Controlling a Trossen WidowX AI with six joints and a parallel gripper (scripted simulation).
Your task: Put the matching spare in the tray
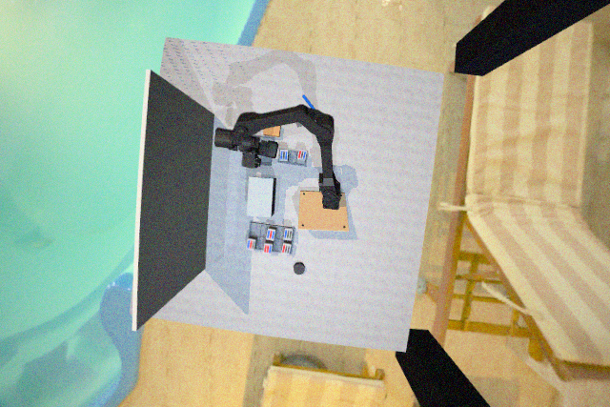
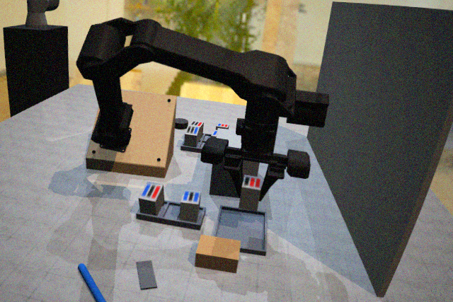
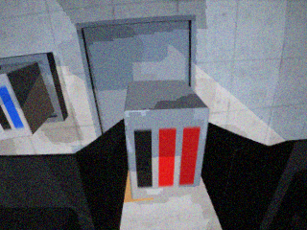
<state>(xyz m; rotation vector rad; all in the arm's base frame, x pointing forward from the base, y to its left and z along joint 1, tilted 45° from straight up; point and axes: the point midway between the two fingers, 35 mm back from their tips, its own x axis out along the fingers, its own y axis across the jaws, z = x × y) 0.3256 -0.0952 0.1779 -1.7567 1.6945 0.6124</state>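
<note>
My gripper tip is now 10 mm past the dark grey tray and 70 mm above it. Round my gripper tip: rack: 150 mm behind, 20 mm to the left, 70 mm below; orange block: 40 mm behind, 90 mm to the right, 60 mm below; grey cube: 40 mm behind, 210 mm to the left, 20 mm below.
</note>
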